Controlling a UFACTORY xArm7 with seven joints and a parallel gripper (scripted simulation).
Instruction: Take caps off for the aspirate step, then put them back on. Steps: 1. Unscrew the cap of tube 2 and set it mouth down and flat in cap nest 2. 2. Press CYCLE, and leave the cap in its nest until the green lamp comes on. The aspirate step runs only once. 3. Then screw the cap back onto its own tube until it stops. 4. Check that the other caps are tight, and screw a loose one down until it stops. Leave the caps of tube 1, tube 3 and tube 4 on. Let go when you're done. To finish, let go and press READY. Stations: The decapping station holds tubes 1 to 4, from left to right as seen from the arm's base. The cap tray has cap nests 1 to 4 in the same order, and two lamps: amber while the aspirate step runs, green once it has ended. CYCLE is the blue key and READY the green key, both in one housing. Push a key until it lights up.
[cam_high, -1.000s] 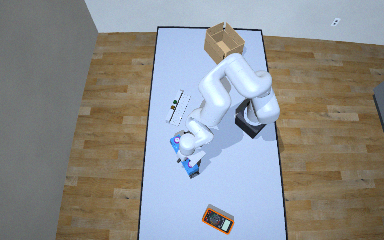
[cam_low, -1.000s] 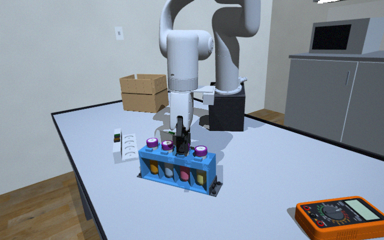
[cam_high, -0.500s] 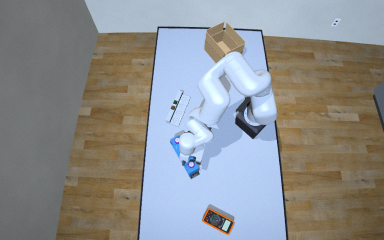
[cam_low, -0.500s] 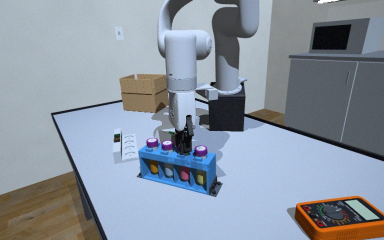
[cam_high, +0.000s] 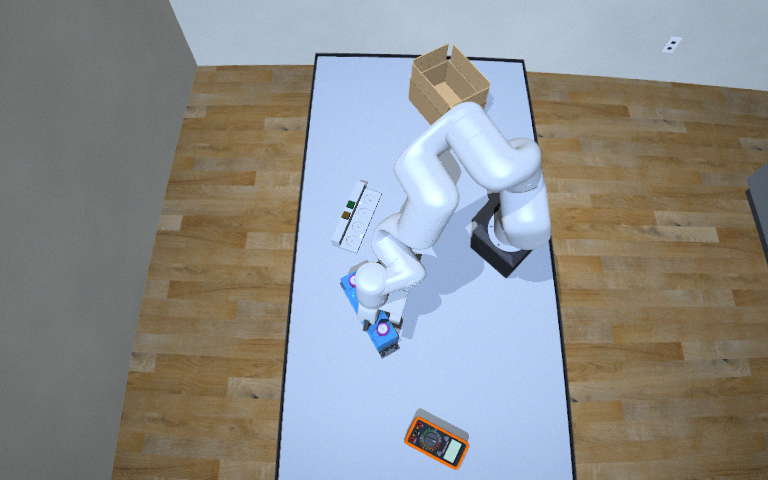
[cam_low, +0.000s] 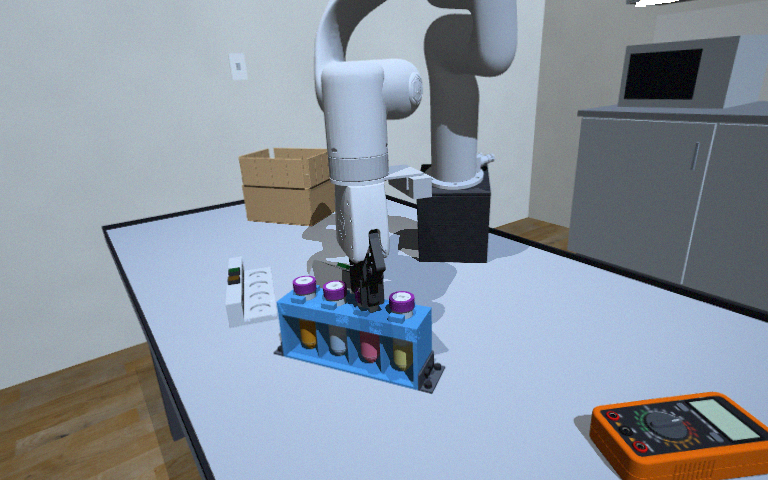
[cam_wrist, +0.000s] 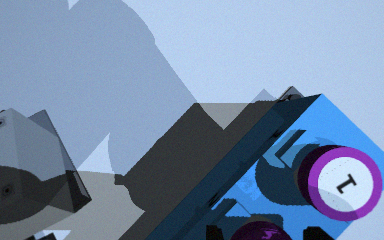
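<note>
The purple cap marked 2 is 1 cm below my hand. The rest, counted from my hand: cap 3: 3 cm ahead, 4 cm to the right, 2 cm below; then cap marked 1: 3 cm behind, 4 cm to the left, 2 cm below; then cap 4: 7 cm ahead, 8 cm to the right, 2 cm below.
</note>
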